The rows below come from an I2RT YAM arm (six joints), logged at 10 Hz.
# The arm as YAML. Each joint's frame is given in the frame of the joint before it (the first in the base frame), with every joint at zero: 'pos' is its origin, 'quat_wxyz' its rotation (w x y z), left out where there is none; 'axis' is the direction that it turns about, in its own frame. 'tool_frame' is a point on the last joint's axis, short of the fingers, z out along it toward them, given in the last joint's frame.
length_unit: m
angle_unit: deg
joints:
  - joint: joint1
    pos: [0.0, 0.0, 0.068]
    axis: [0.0, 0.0, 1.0]
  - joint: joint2
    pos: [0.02, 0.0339, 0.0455]
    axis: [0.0, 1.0, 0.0]
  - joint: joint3
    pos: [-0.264, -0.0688, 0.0]
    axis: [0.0, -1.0, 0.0]
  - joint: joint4
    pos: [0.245, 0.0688, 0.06]
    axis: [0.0, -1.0, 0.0]
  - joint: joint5
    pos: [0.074, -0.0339, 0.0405]
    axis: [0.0, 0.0, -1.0]
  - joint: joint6
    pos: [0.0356, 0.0, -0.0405]
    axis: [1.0, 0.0, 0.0]
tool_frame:
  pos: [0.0, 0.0, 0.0]
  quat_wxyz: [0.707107, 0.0, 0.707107, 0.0]
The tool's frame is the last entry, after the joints.
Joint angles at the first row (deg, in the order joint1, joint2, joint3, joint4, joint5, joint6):
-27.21, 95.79, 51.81, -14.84, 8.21, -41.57
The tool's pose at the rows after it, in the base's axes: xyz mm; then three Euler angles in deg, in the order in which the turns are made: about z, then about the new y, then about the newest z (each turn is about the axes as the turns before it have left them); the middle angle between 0 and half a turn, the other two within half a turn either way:
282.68 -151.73 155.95 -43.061 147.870 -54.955
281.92 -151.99 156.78 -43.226 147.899 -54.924
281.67 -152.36 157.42 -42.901 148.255 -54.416
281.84 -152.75 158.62 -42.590 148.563 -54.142
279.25 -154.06 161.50 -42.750 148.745 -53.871
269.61 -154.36 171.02 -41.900 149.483 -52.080
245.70 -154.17 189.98 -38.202 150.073 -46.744
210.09 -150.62 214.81 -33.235 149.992 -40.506
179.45 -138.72 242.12 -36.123 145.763 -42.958
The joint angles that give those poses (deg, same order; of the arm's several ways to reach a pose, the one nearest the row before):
-27.31, 95.70, 51.77, -14.92, 8.30, -41.52
-27.41, 95.50, 51.77, -15.16, 8.33, -41.43
-27.52, 95.47, 51.99, -15.70, 8.02, -41.25
-27.60, 95.45, 52.35, -16.34, 7.75, -41.27
-28.04, 94.81, 52.43, -17.20, 7.57, -41.22
-29.05, 92.14, 52.16, -20.13, 6.48, -40.96
-31.71, 85.81, 50.72, -25.15, 3.23, -41.11
-35.82, 76.61, 48.95, -32.36, -1.29, -42.74
-37.86, 66.31, 47.43, -36.89, -0.98, -44.39

